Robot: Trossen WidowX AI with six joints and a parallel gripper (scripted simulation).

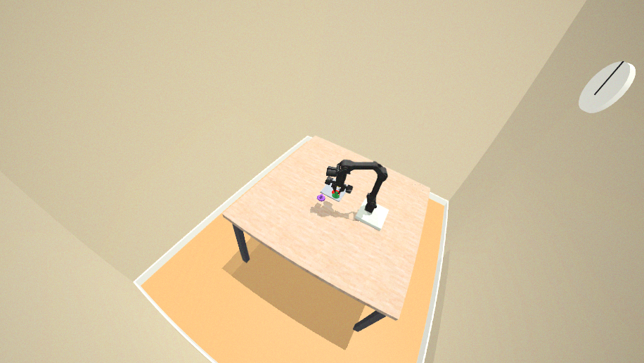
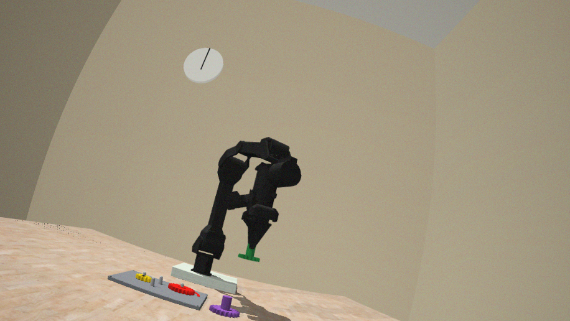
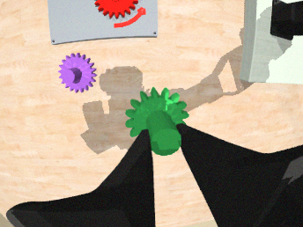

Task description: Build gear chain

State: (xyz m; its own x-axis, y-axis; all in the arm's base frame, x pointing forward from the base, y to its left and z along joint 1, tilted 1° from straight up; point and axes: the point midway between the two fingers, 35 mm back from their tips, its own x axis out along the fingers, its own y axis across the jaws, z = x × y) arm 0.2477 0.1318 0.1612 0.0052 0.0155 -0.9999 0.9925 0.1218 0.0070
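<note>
Right now the yellow gear is 60 mm ahead of my gripper tip, 230 mm to the right of it and 140 mm below it. The rest, counted from my gripper tip: purple gear: 110 mm ahead, 30 mm to the right, 140 mm below; red gear: 40 mm ahead, 140 mm to the right, 140 mm below; green gear: 10 mm below.
</note>
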